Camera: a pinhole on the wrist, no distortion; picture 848 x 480 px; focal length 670.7 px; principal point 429.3 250.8 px. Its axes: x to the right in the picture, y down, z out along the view. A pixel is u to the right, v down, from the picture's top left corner.
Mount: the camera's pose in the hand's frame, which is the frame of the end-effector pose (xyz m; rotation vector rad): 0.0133 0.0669 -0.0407 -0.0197 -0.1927 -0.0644
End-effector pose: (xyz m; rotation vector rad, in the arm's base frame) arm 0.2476 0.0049 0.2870 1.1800 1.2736 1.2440
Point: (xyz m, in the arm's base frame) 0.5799 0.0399 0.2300
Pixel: 575 24
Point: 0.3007 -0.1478 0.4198
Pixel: outside the picture
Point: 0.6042 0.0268 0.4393
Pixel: 521 394
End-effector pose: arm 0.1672 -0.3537 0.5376 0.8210 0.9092 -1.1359
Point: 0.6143 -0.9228 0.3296
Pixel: outside the picture
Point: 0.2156 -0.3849 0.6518
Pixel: 91 128
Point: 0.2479 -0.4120 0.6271
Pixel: 295 250
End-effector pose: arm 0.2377 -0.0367 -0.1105 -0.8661 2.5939 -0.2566
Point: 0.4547 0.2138 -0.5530
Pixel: 315 402
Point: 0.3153 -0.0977 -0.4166
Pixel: 694 113
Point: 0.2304 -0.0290 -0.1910
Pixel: 653 33
